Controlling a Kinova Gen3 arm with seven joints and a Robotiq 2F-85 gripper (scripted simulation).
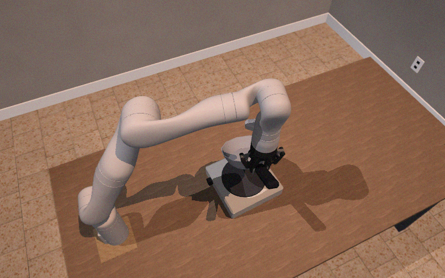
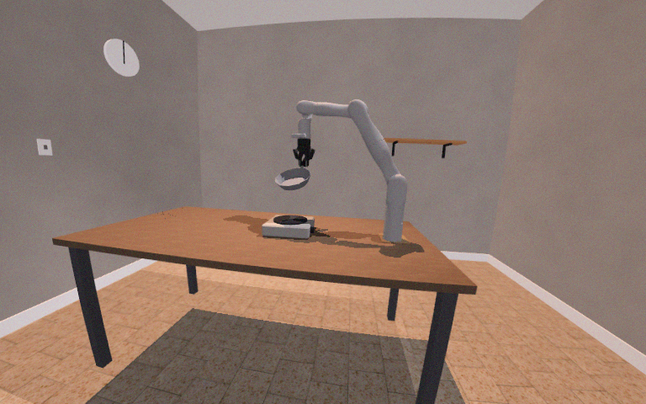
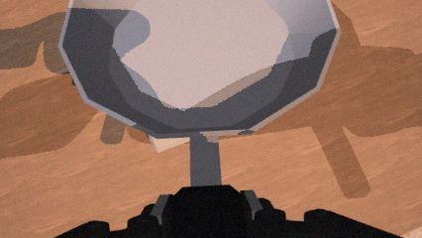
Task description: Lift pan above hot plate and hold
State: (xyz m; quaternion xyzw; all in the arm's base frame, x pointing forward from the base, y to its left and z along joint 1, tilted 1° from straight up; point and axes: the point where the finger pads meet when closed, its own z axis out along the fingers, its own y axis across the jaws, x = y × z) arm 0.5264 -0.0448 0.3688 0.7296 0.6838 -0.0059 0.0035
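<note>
My gripper is now 60 mm to the right of the grey pan and 50 mm above it. From my hand the other things lie so: hot plate: 10 mm behind, 140 mm to the left, 340 mm below.
</note>
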